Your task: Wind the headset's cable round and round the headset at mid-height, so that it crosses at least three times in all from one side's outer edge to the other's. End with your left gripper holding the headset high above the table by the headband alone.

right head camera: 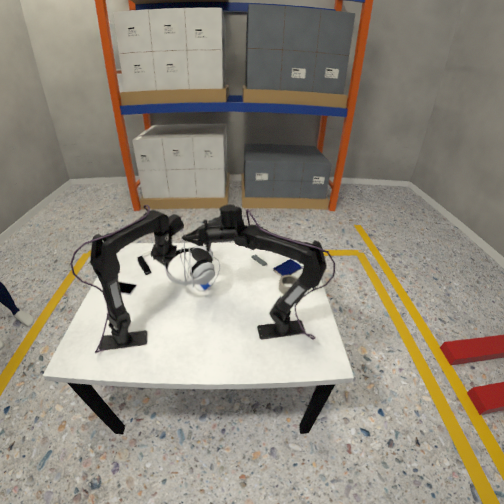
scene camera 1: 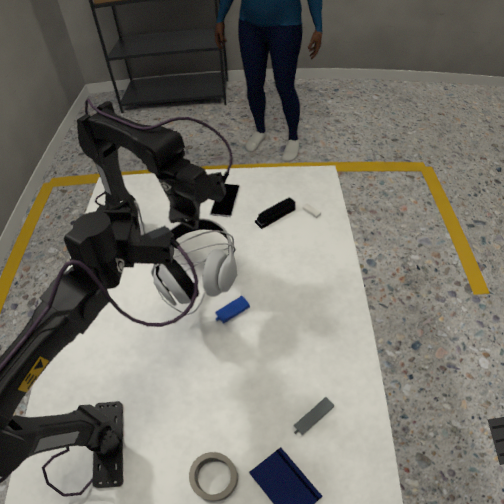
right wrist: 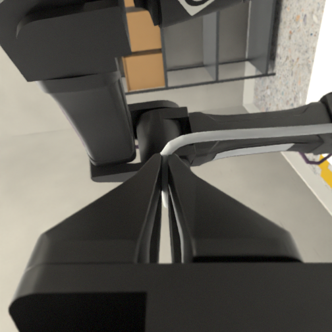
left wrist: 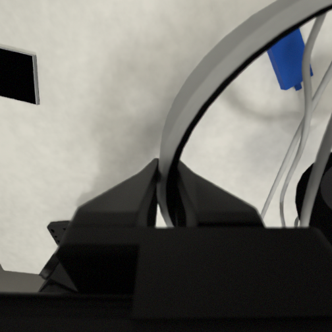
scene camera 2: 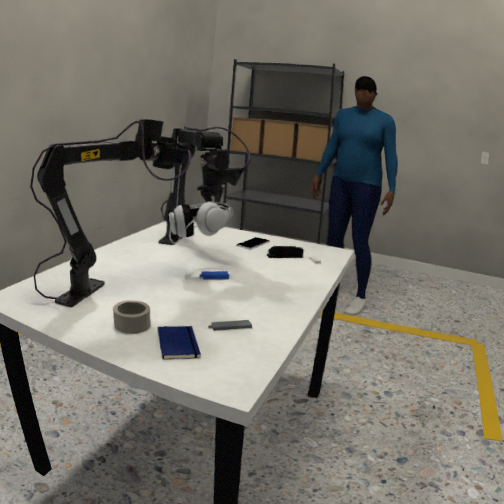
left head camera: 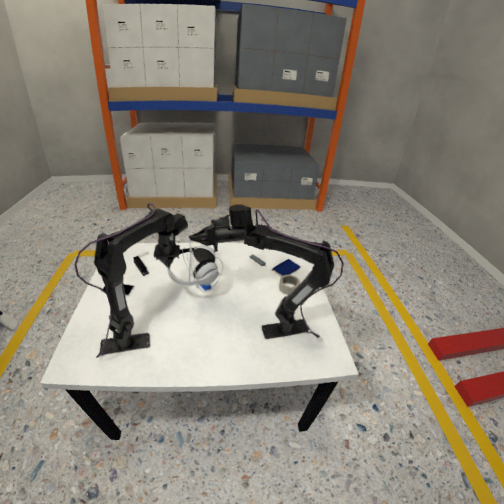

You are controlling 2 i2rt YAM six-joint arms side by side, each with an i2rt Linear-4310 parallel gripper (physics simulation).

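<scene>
The white and black headset (left head camera: 207,272) (right head camera: 203,273) (scene camera 1: 220,272) (scene camera 2: 212,218) hangs above the table, ear cups toward the bottom in scene camera 2. My left gripper (left wrist: 166,166) is shut on its headband (left wrist: 200,90). The white cable (left wrist: 307,75) (right wrist: 240,133) shows as thin strands across the headset's opening, two of them crossing in the left wrist view; how many full crossings it makes cannot be told. My right gripper (left head camera: 191,237) (right head camera: 184,237) (right wrist: 164,166) is shut on the cable, above the headset in the head views. In scene camera 1 its fingertips are hard to make out.
A blue stick (scene camera 1: 233,309) (scene camera 2: 215,275) lies below the headset. A phone (scene camera 1: 225,200), a black case (scene camera 1: 275,213) and a small white block (scene camera 1: 312,211) lie beyond it in scene camera 1. A grey stick (scene camera 1: 314,416), a navy notebook (scene camera 2: 178,342) and a tape roll (scene camera 2: 132,325) lie nearer.
</scene>
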